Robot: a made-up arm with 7 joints.
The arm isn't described. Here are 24 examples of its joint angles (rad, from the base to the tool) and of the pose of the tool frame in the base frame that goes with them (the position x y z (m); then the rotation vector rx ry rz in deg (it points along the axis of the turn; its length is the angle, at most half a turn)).
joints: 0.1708 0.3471 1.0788 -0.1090 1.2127 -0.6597 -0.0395
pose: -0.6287 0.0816 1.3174 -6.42 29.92 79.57
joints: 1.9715 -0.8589 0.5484 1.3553 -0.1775 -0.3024 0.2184
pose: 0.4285 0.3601 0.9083 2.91 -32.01 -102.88
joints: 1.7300 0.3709 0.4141 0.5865 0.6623 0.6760 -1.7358
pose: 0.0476 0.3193 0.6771 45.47 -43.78 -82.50
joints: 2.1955 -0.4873 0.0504 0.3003 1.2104 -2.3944 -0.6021
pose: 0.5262 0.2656 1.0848 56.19 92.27 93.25
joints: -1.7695 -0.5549 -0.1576 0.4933 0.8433 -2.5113 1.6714
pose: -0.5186 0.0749 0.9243 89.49 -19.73 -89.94
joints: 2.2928 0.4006 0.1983 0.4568 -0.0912 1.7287 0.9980
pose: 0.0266 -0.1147 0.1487 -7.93 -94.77 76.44
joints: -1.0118 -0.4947 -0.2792 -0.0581 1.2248 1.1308 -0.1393
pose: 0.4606 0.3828 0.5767 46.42 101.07 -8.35
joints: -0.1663 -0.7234 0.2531 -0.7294 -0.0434 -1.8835 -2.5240
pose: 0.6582 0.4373 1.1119 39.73 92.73 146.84
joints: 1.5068 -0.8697 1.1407 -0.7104 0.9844 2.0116 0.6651
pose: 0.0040 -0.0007 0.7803 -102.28 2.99 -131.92
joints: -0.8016 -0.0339 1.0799 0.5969 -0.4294 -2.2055 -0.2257
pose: -0.5667 -0.1732 0.7564 -107.68 -25.88 74.24
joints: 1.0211 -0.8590 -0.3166 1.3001 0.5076 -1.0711 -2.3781
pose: 0.7064 0.0414 0.7590 40.68 103.38 93.95
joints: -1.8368 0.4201 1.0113 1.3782 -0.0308 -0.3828 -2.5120
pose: 0.1992 0.0795 0.9589 -23.01 21.83 -22.11
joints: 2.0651 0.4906 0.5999 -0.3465 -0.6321 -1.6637 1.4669
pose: 0.1064 0.7010 0.1042 -64.04 8.45 -38.75
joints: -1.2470 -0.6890 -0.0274 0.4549 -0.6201 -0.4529 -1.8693
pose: 0.3520 0.2717 0.2946 -92.63 -80.24 -107.45
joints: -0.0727 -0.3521 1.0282 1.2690 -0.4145 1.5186 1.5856
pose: -0.2829 -0.1566 1.0968 35.30 35.05 58.20
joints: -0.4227 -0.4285 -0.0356 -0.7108 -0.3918 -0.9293 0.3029
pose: 0.5423 0.6589 0.9140 -11.66 51.89 -51.29
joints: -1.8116 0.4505 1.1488 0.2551 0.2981 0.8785 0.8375
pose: 0.5272 0.2184 0.5324 -55.00 -129.22 -21.05
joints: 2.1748 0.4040 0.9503 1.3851 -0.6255 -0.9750 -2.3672
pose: 0.3243 0.1895 0.3653 -29.08 104.27 9.41
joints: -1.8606 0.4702 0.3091 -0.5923 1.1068 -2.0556 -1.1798
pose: 0.4338 0.4452 1.3170 9.96 38.59 -13.38
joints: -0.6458 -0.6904 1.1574 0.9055 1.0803 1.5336 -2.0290
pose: -0.2604 0.1730 0.3857 112.81 -114.70 59.23
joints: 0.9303 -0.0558 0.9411 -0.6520 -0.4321 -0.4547 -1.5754
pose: 0.0400 0.1213 1.1130 20.21 24.21 -129.33
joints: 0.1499 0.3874 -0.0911 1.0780 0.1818 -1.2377 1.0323
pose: -0.2884 0.0370 -0.1464 -135.02 14.94 -1.37
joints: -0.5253 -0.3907 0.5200 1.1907 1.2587 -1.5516 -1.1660
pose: -0.7748 0.1735 0.6313 -38.33 -20.77 44.65
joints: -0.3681 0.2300 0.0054 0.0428 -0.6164 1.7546 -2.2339
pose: -0.2047 -0.1865 0.3675 -39.73 -102.43 111.46
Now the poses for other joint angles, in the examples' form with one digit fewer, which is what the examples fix.
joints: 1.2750 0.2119 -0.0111 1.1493 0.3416 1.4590 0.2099
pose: -0.153 0.173 0.619 21.2 -32.8 -1.8
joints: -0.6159 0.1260 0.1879 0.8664 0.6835 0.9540 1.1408
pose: -0.010 0.141 0.913 28.2 91.1 75.8
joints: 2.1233 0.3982 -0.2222 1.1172 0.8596 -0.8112 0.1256
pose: 0.805 0.011 0.543 -86.1 -72.2 -105.0
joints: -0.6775 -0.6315 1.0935 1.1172 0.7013 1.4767 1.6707
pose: 0.223 -0.133 0.749 110.3 96.5 39.4
